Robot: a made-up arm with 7 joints.
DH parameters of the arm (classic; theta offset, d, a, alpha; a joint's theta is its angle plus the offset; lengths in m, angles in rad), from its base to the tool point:
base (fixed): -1.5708 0.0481 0 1.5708
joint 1: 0 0.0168 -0.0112 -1.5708
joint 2: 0 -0.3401 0.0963 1.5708
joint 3: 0 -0.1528 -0.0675 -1.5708
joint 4: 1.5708 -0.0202 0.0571 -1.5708
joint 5: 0 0.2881 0.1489 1.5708
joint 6: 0 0.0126 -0.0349 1.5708
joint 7: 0 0.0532 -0.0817 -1.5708
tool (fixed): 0 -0.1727 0 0
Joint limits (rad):
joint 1: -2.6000..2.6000
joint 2: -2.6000..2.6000
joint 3: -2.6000..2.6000
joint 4: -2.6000..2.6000
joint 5: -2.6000..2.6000
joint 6: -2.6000..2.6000
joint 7: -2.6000..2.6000
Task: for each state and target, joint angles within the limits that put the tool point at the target. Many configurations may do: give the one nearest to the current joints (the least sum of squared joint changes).
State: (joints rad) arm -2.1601 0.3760 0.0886 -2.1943 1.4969 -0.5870 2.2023
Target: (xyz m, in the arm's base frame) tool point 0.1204 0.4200 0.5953
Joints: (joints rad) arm -2.6000 0.2590 -0.5257 -2.6000 1.3649 -0.2251 2.2533
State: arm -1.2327 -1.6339 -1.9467 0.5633 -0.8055 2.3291 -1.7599
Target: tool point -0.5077 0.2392 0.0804
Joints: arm -1.3110 -1.9102 -1.9830 0.7192 -1.0517 2.2814 -1.8978
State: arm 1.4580 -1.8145 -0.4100 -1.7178 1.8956 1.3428 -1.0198
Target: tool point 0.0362 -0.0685 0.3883
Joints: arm 2.1716 -1.7591 -0.8783 -1.5688 2.3050 1.4466 -0.5698
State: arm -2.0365 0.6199 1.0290 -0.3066 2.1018 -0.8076 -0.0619
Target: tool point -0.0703 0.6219 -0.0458
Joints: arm -1.3592 0.6728 1.0968 0.1821 2.0402 -0.6333 0.2688
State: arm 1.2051 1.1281 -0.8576 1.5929 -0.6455 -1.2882 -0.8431
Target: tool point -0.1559 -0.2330 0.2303
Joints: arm 1.1454 1.2777 -1.0521 1.3971 -0.6822 -1.2478 -0.8715
